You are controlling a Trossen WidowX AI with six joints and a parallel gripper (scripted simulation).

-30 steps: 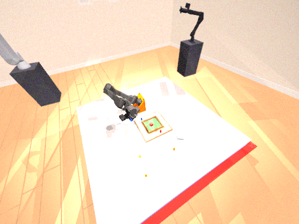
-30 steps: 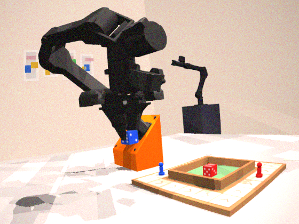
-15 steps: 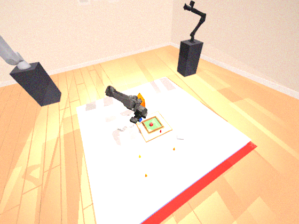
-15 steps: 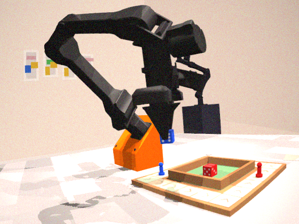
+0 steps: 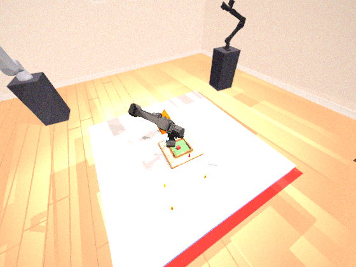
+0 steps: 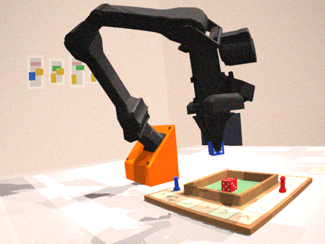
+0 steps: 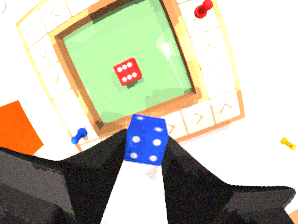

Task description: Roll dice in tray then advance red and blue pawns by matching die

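Now: gripper tip 10 cm to the right of the red pawn, 10 cm short of it and 9 cm above it. Round my gripper tip: grey block 23 cm to the left, 22 cm ahead, 11 cm below; then blue pawn 12 cm behind, 9 cm below, 2 cm to the right.
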